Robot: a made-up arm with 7 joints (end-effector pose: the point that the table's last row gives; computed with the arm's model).
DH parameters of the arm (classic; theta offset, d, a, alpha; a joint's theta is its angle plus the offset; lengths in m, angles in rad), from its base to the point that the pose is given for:
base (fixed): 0 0.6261 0.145 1.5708
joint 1: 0 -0.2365 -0.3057 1.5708
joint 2: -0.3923 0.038 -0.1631 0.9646
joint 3: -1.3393 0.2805 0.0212 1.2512
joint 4: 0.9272 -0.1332 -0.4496 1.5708
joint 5: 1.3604 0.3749 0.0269 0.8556
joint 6: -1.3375 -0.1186 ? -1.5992
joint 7: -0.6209 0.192 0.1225 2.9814
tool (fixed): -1.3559 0.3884 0 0
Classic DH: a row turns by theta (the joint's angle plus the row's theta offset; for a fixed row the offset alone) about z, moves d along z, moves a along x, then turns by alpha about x.
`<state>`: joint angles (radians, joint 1 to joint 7).
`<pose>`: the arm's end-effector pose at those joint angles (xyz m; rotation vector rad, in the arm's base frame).
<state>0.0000 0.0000 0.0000 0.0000 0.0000 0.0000 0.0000</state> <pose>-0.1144 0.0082 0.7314 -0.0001 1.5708 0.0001</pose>
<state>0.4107 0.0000 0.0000 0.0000 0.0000 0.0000 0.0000</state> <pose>-0.1348 0.0082 0.6191 -0.0001 1.1601 0.0000</pose>
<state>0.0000 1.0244 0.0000 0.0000 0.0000 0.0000 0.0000</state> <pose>-0.3317 0.0783 0.7314 0.7980 1.4194 -0.7980</pose>
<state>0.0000 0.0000 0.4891 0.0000 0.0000 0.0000 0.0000</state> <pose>-0.1209 -0.0280 0.6868 0.1032 1.9268 -0.3572</pose>
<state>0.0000 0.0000 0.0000 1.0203 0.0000 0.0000 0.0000</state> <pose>-0.1144 0.4388 0.9288 -0.7950 1.4206 -0.7948</pose>
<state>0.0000 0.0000 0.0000 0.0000 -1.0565 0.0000 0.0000</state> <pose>-0.1412 -0.1535 0.7314 0.8225 1.4096 -0.8225</pose>
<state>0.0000 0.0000 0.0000 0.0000 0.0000 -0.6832 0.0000</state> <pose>-0.0911 -0.0848 0.8304 0.2492 1.0383 -0.4071</pose>
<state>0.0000 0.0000 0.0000 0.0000 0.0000 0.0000 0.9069</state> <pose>-0.1335 -0.0154 0.6150 -0.8125 1.4827 -0.5909</pose>
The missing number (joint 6, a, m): 0.0202
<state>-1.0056 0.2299 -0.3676 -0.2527 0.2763 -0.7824 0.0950</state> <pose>0.0922 -0.1099 0.9297 0.3568 1.7302 -0.3050</pose>
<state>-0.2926 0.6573 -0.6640 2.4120 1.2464 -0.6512 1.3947</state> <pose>0.0778 0.8061 0.6904 2.4030 -0.1226 0.9595</pose>
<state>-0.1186 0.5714 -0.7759 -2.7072 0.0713 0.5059 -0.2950</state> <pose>0.0997 0.6820 0.2873 0.8340 -0.3481 2.7637</pose>
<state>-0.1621 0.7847 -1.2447 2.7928 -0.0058 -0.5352 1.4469</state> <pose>-0.0455 1.1165 0.7360 0.6816 0.8440 1.9177</pose>
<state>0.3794 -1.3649 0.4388 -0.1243 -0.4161 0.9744 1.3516</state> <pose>0.0362 -0.0231 0.4846 -2.4219 0.7544 0.0435</pose>
